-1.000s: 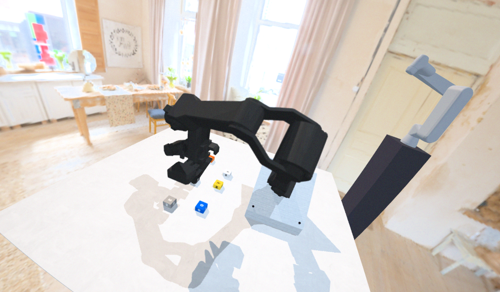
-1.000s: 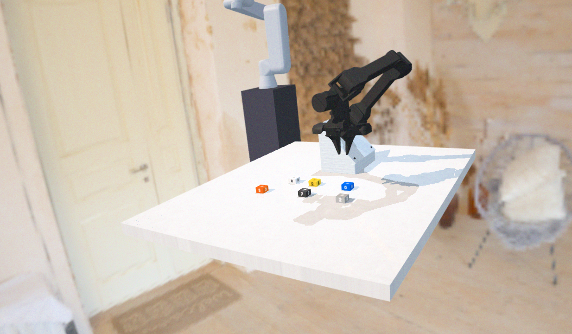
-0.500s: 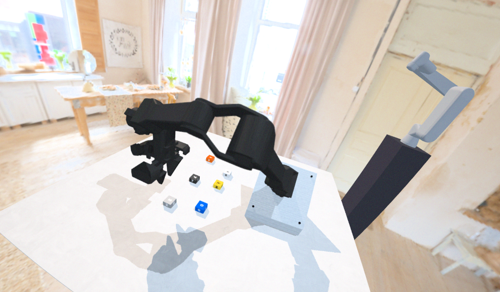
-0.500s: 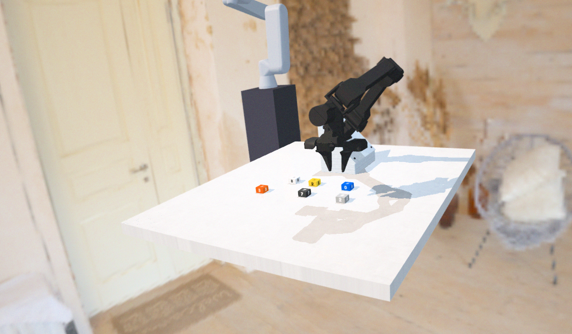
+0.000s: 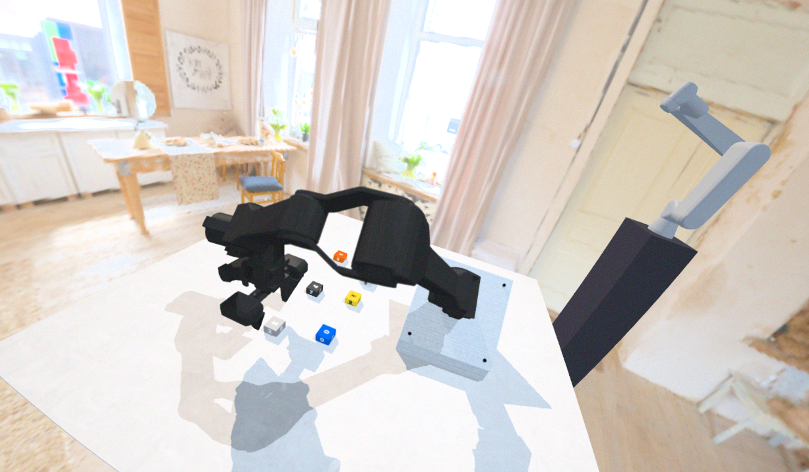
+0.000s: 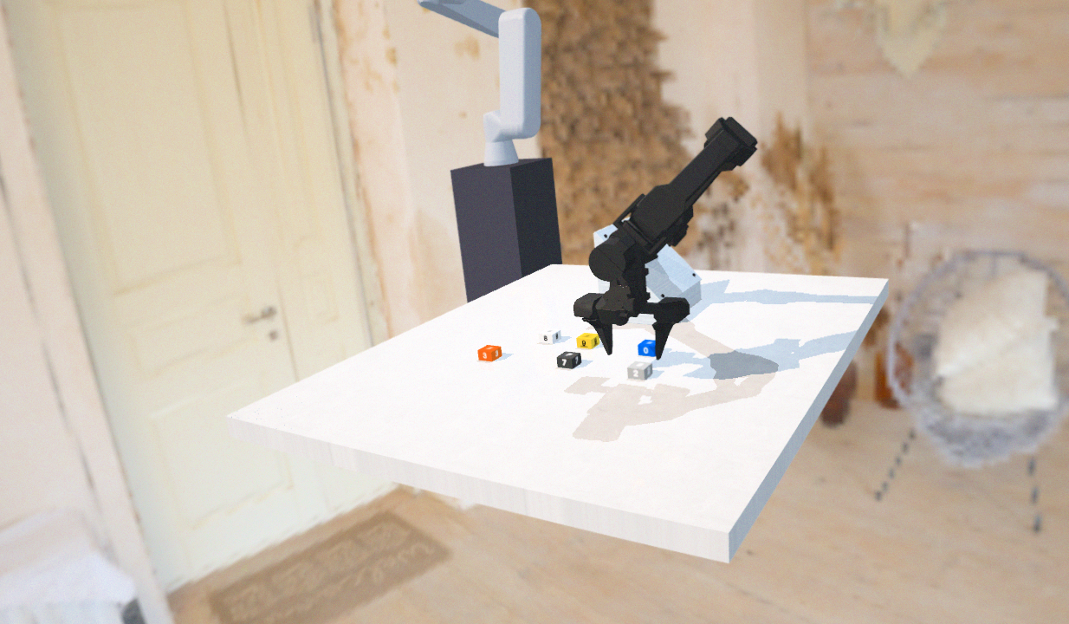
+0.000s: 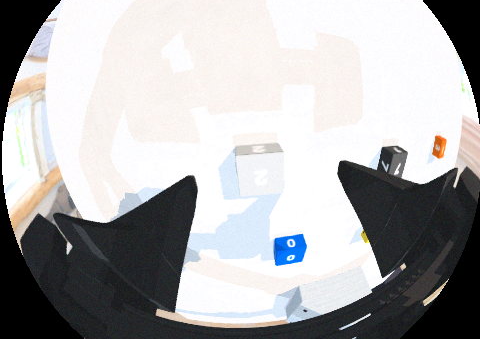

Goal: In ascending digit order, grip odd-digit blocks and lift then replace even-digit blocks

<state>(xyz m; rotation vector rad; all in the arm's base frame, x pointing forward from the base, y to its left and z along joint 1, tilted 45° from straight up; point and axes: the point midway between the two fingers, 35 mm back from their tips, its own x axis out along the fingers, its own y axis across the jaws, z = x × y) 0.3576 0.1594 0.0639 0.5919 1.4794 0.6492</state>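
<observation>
My gripper tip is 3 cm above the grey block marked 2 and 1 cm past it. Round my gripper tip: blue block marked 0 (12 cm behind, 3 cm to the right, 3 cm below); yellow block (16 cm to the right, 12 cm behind, 3 cm below); black block marked 7 (14 cm to the right, 3 cm below, 2 cm behind).
</observation>
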